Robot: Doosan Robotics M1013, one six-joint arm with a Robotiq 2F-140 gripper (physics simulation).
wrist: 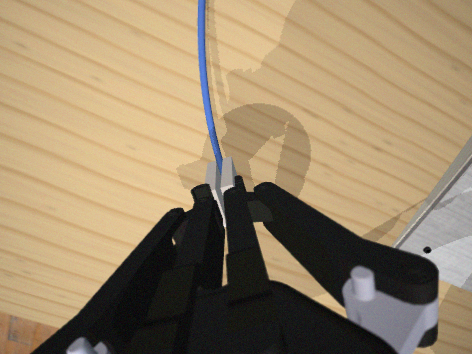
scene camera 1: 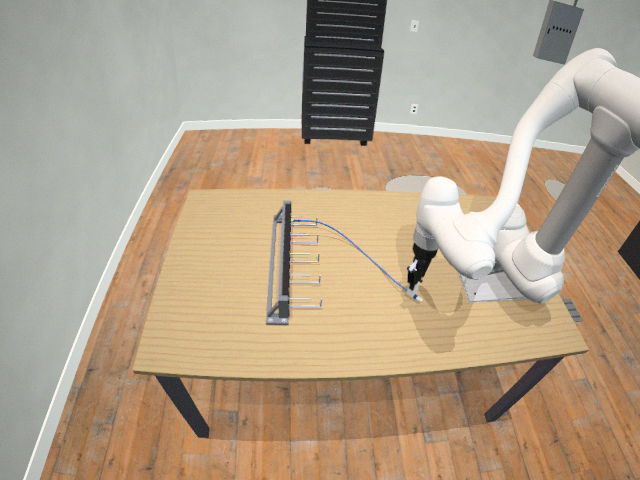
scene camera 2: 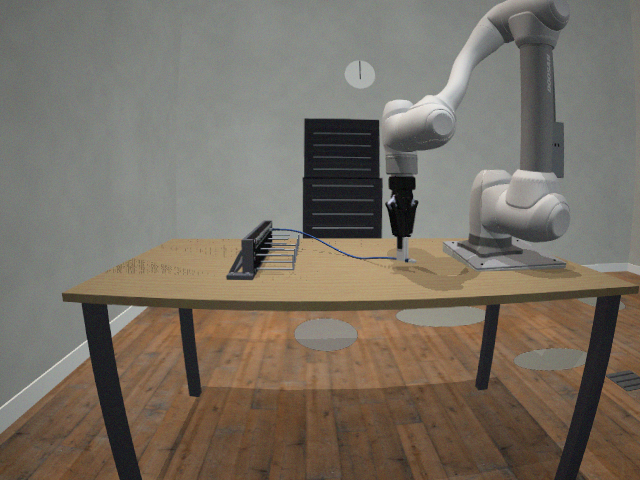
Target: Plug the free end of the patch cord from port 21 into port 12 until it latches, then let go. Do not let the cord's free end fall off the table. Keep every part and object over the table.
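Frame: origin at the arm's base, x back, y right, z up, level; metres.
Seen in the pictures: gripper, fingertip midpoint: [wrist: 224,173] [scene camera 1: 411,293] [scene camera 2: 402,260]; arm's base at its link origin: [scene camera 2: 489,249].
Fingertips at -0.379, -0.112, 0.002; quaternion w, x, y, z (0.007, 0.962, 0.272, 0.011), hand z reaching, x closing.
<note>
Offsets run from my fingertips to a thing's top centre, as dx, dy, dz. "spot": to the spot under its first point. Level surfaces: height alone.
The blue patch cord [scene camera 1: 360,249] [scene camera 2: 330,246] [wrist: 202,65] runs from the far end of the dark port panel @[-0.354, +0.231, +0.069] [scene camera 1: 284,258] [scene camera 2: 248,255] to my gripper [scene camera 1: 412,291] [scene camera 2: 402,254] [wrist: 224,173]. The gripper points down and is shut on the cord's free end, with the cord entering between its grey fingertips. The small plug @[+0.015, -0.025, +0.010] [scene camera 1: 418,298] [scene camera 2: 410,261] sticks out on the side away from the panel, low over the table. In the wrist view the fingers hide the plug. Port numbers, including 12 and 21, are too small to read.
Several thin metal cord guides @[spot: -0.272, +0.213, +0.002] [scene camera 1: 318,258] [scene camera 2: 295,253] stick out from the panel's port side toward the gripper. The arm's base plate [scene camera 1: 491,289] [scene camera 2: 516,262] [wrist: 450,225] is on the right of the wooden table @[dz -0.032] [scene camera 1: 351,341] [scene camera 2: 351,289] [wrist: 100,100].
</note>
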